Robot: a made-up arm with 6 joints. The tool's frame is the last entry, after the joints. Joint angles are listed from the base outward. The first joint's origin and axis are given. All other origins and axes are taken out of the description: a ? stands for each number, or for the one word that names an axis. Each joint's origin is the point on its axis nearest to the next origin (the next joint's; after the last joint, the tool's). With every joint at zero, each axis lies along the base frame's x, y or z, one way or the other. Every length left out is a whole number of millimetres.
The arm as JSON. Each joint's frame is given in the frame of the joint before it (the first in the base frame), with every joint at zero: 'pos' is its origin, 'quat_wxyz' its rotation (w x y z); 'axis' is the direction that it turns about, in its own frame. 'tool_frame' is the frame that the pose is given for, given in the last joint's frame.
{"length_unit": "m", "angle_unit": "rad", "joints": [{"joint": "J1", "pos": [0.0, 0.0, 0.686], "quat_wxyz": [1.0, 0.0, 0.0, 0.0], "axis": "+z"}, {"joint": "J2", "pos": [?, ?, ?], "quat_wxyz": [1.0, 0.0, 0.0, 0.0], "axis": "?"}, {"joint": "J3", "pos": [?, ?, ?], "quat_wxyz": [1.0, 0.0, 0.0, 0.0], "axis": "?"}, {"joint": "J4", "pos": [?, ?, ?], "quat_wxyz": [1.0, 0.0, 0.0, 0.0], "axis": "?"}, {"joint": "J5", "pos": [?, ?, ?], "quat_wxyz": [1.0, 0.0, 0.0, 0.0], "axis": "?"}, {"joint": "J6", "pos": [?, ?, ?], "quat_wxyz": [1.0, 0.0, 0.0, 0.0], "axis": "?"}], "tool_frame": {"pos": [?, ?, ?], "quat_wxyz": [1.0, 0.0, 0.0, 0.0]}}
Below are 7 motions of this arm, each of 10 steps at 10 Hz.
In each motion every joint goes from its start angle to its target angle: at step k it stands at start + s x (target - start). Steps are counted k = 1, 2, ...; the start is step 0. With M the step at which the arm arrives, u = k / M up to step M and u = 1 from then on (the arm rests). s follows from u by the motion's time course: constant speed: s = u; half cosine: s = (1 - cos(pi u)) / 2; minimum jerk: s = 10 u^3 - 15 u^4 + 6 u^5.
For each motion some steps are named. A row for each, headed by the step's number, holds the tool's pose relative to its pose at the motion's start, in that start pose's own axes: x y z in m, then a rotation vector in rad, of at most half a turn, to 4 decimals.
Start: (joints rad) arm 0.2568 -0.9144 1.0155 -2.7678 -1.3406 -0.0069
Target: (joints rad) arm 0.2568 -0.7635 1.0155 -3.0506 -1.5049 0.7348
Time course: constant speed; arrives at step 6
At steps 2, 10:
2: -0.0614 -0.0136 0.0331 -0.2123 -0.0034 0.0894
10: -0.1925 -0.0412 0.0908 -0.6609 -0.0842 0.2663

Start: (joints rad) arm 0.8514 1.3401 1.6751 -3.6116 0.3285 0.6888
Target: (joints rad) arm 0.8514 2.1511 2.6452 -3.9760 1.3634 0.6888
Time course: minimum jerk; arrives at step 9
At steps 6, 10:
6: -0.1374 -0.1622 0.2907 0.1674 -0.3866 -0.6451
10: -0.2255 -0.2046 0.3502 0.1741 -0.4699 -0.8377

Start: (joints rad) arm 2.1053 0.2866 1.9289 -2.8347 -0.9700 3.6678
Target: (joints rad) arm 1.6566 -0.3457 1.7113 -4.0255 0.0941 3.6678
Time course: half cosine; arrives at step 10
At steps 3, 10:
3: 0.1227 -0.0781 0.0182 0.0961 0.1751 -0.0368
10: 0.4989 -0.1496 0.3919 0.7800 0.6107 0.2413

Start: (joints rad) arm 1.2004 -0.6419 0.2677 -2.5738 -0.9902 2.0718
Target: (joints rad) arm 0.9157 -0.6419 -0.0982 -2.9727 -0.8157 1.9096
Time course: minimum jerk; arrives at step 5
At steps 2, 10:
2: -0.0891 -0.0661 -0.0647 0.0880 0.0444 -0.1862
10: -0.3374 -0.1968 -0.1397 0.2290 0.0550 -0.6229

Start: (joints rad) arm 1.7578 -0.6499 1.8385 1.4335 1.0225 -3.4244
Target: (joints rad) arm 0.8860 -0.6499 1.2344 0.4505 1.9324 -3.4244
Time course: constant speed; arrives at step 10
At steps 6, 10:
6: 0.2046 -0.5041 -0.2245 0.5108 0.6930 -0.1442
10: 0.1184 -0.7935 -0.3156 0.7887 0.9463 -0.1186

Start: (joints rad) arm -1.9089 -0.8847 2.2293 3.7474 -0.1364 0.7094
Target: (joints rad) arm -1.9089 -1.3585 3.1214 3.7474 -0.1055 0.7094
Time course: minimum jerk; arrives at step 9
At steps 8, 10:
8: -0.6952 1.2185 -0.3775 -0.0926 0.3244 1.2815
10: -0.7107 1.2246 -0.3803 -0.0936 0.3283 1.2964

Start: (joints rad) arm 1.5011 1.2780 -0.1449 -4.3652 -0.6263 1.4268
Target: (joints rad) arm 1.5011 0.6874 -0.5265 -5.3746 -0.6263 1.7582
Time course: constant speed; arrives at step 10
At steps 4, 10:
4: -0.1111 0.0903 -0.0286 0.2435 -0.1670 0.0252
10: -0.2851 0.1868 -0.0230 0.6143 -0.4051 -0.0423

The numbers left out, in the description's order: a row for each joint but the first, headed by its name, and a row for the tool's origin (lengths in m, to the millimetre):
J2: xyz 0.125 0.0 0.0, axis +y
J3: xyz 0.0 0.0 0.583, axis -y
J4: xyz 0.925 0.0 0.107, axis -x
J5: xyz 0.0 0.0 0.0, axis -y
J6: xyz 0.14 0.0 0.0, axis -x
tool: xyz 0.0 0.0 0.0

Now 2 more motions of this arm.
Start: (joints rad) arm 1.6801 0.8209 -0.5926 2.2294 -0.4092 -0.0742
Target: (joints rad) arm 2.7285 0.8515 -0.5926 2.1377 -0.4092 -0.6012
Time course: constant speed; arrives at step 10
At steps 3, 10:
3: -0.0904 -0.1175 0.2212 -0.0936 -0.0632 -0.1239
10: -0.3675 -0.0833 0.7544 -0.3254 -0.2653 -0.3546

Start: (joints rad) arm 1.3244 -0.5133 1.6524 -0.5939 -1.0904 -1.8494
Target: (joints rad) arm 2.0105 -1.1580 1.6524 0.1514 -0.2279 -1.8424
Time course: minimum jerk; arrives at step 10
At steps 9, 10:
9: -1.2635 0.2482 0.3166 0.0235 -0.0812 1.6377
10: -1.2744 0.2450 0.3233 0.0238 -0.0868 1.6510

